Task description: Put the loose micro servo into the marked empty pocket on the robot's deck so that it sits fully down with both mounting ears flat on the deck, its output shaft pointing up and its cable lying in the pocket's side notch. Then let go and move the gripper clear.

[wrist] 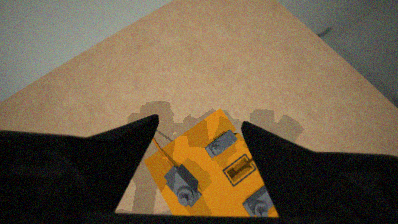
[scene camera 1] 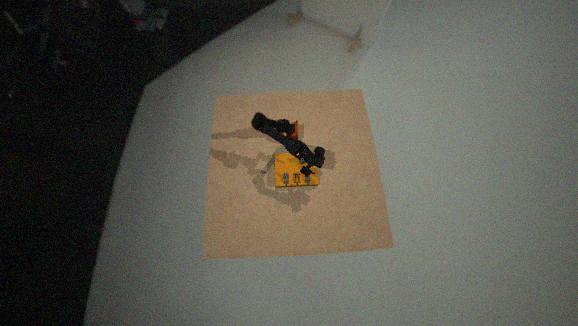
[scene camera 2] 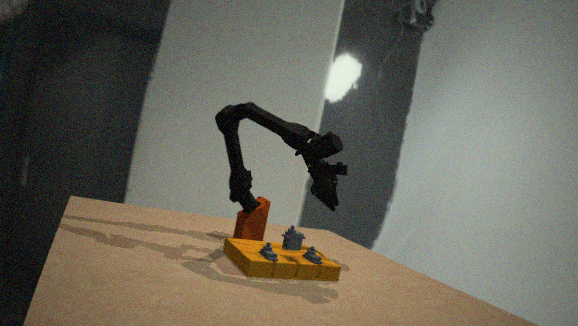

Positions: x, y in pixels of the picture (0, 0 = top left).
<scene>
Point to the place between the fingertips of my gripper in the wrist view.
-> At 201, 121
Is my gripper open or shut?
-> Open.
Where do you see an orange deck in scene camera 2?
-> At 233, 247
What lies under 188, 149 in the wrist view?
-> An orange deck.
</scene>
